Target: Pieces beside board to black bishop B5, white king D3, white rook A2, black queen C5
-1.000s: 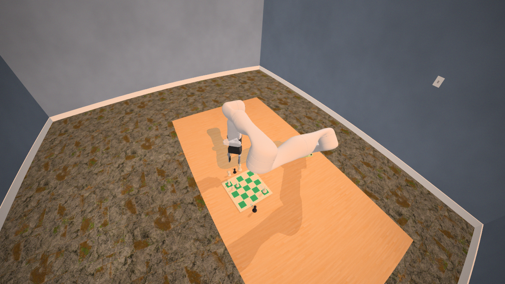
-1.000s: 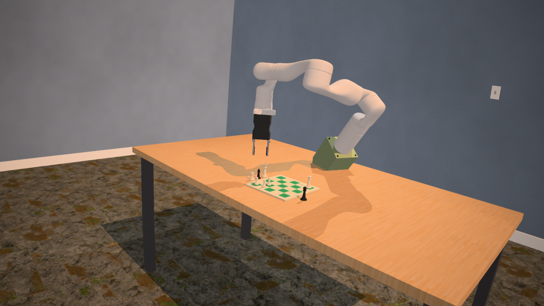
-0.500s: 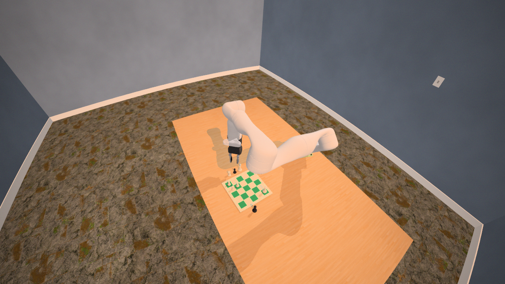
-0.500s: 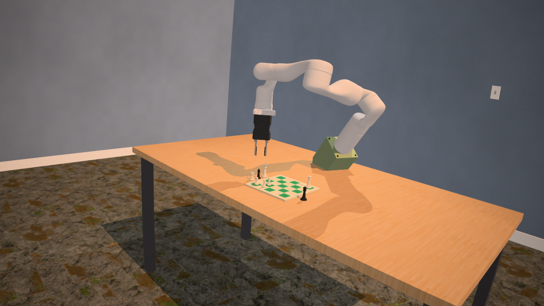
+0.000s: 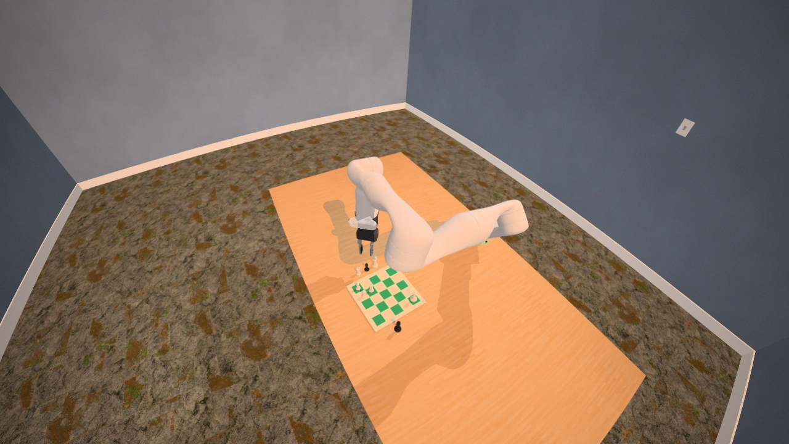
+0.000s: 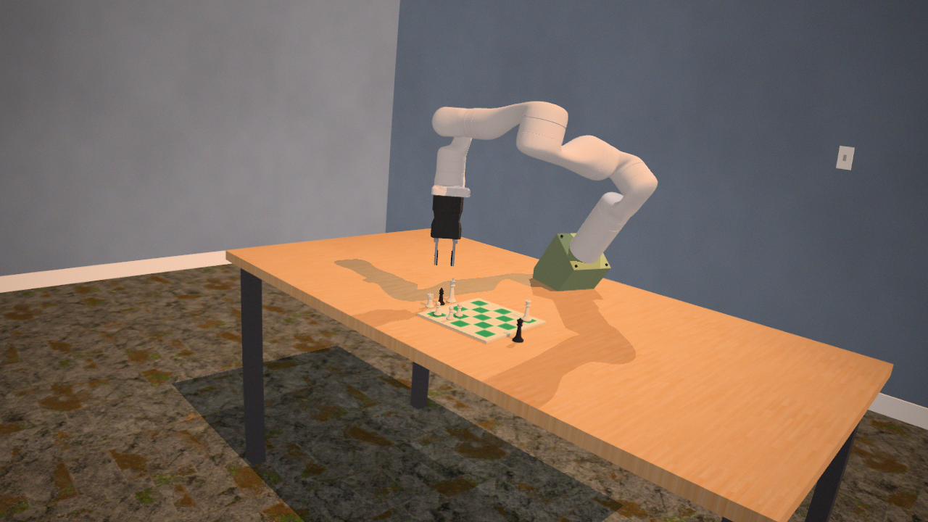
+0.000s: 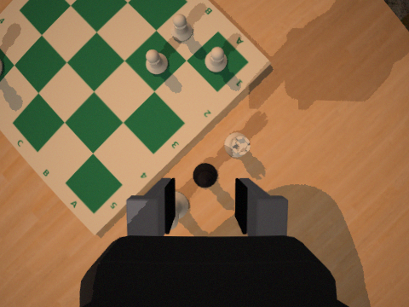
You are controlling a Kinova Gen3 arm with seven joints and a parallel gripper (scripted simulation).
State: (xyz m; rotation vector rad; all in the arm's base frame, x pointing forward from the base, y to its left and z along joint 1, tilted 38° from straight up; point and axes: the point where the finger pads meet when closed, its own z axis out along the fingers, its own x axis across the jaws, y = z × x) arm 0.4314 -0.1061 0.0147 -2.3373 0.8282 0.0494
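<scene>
Right now the black bishop is 100 mm below my hand. The rest, counted from my hand: white king 90 mm below, 40 mm behind, 10 mm to the right; then chessboard 140 mm to the left, 120 mm below, 20 mm behind; then white rook 100 mm below, 40 mm ahead, 10 mm to the left.
</scene>
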